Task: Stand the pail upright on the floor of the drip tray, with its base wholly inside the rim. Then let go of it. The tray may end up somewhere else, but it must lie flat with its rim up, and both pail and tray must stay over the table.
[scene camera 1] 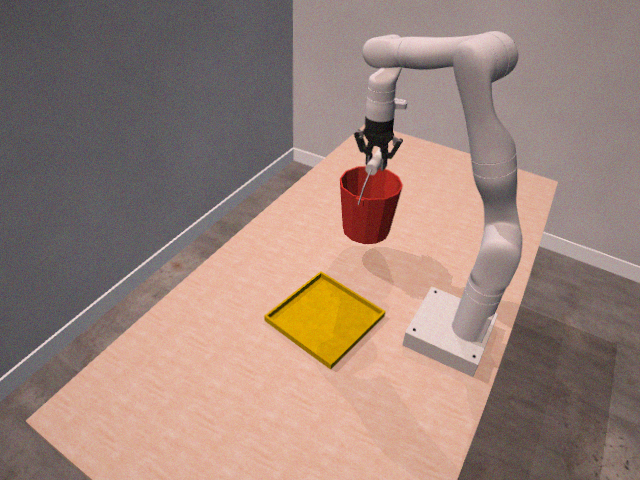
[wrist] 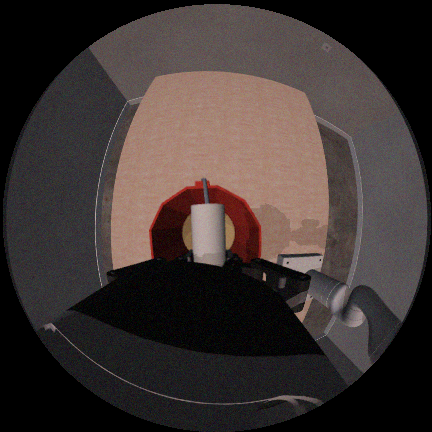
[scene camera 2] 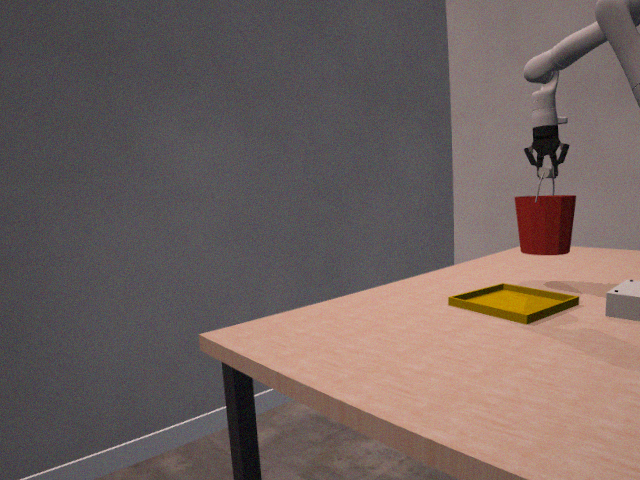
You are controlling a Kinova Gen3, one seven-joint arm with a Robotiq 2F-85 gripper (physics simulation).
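Seen in the pictures: gripper, between the fingertips: (scene camera 1: 375, 168) (wrist: 210, 257) (scene camera 2: 547, 178); arm's base, origin of its link: (scene camera 1: 468, 328).
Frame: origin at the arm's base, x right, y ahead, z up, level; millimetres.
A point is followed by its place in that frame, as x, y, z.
The red pail (scene camera 1: 368, 219) {90, 369, 148} (scene camera 2: 545, 226) {88, 374, 134} (wrist: 247, 220) {207, 337, 186} hangs upright in the air above the table, by its wire handle with a white grip (scene camera 1: 373, 163) {122, 388, 310} (scene camera 2: 545, 172) {115, 385, 293} (wrist: 208, 232) {193, 400, 310}. My gripper (scene camera 1: 376, 161) {160, 396, 274} (scene camera 2: 547, 171) {160, 396, 274} (wrist: 210, 257) {160, 396, 274} is shut on that white grip, above the pail's mouth. In the wrist view the pail's near side is hidden by the gripper body. The yellow drip tray (scene camera 1: 325, 319) {-146, 358, -49} (scene camera 2: 511, 302) {-133, 371, -50} lies flat on the table with its rim up, in front of and below the pail in the first scene view. The tray does not show in the wrist view.
The wooden table (scene camera 1: 206, 372) {-461, 517, -53} (scene camera 2: 372, 351) {-623, 418, -54} (wrist: 215, 120) {585, 429, -54} bears the tray and the arm's white base (scene camera 1: 439, 333) {-61, 62, 3} (scene camera 2: 622, 304) {-106, 103, -20} (wrist: 300, 261) {78, 67, -2}, which stands to the right of the tray. The pail's and arm's shadows fall on the table between the tray and its far part. A grey wall stands at the left.
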